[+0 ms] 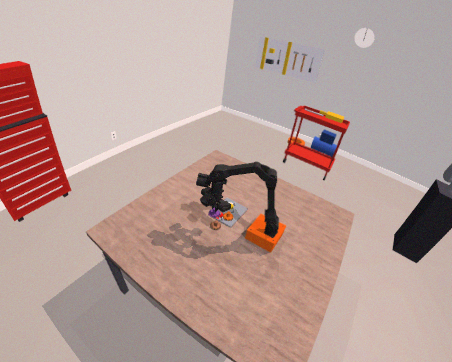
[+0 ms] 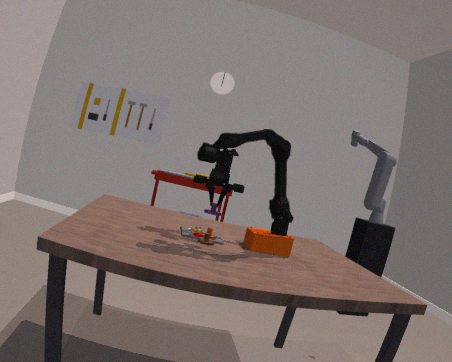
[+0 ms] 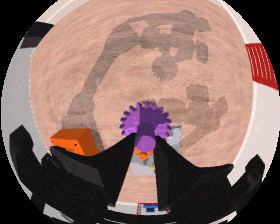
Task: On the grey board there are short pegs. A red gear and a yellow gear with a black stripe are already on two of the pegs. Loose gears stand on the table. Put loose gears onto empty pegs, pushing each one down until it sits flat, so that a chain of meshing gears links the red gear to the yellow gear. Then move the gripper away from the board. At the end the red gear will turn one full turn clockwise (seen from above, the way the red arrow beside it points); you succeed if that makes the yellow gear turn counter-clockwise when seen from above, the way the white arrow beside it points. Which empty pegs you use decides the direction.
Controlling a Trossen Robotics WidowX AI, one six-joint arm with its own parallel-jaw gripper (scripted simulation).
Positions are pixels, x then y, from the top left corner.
Scene:
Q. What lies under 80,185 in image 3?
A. My gripper.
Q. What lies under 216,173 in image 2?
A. My gripper.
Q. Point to a purple gear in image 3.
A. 146,121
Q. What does my gripper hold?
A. A purple gear.

